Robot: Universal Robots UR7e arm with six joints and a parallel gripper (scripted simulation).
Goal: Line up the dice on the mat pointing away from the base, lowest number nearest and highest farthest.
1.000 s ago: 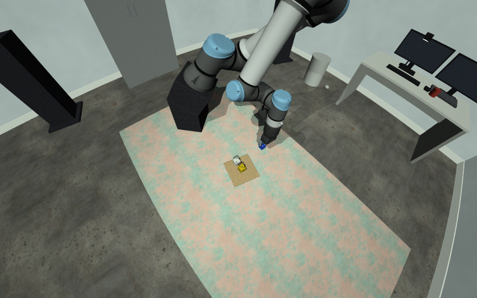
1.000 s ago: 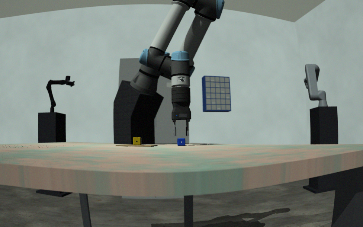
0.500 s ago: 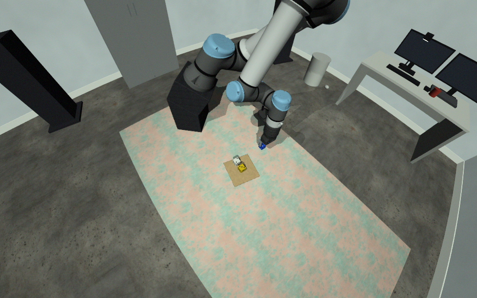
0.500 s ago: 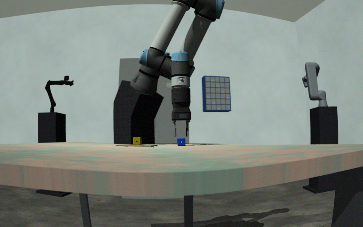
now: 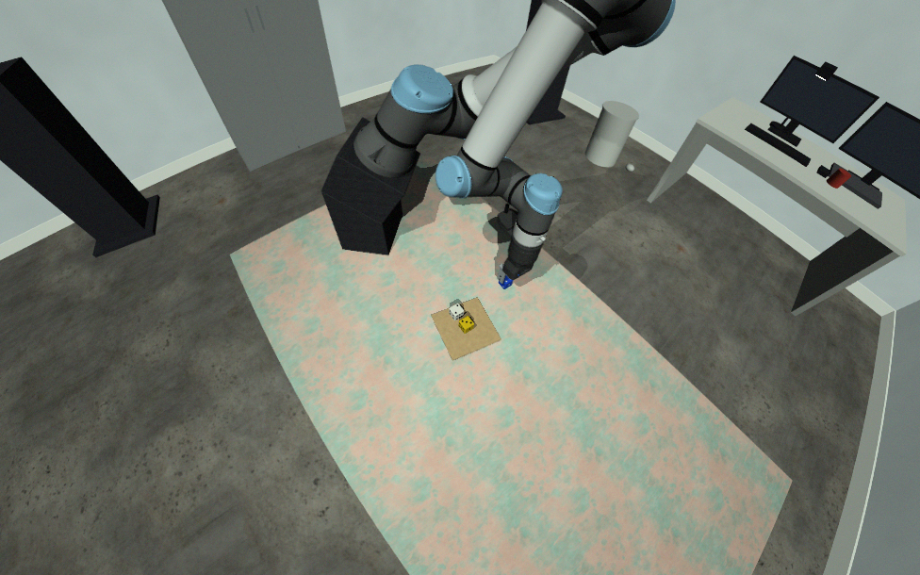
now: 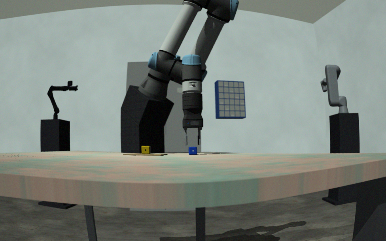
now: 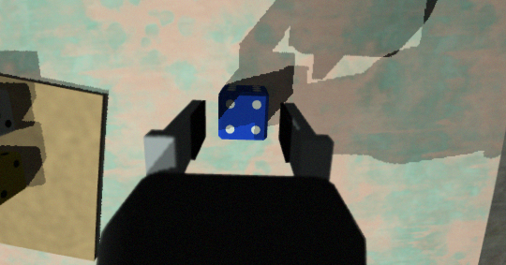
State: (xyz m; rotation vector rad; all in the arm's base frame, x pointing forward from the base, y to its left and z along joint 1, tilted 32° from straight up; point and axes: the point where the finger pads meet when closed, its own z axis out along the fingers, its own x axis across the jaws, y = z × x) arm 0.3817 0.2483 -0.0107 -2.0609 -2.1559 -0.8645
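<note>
Right now the blue die is 4 cm below my hand. The rest, counted from my hand: yellow die (17 cm to the right, 7 cm ahead, 4 cm below); white die (17 cm to the right, 4 cm below, 3 cm ahead); tan mat (17 cm to the right, 7 cm ahead, 5 cm below).
</note>
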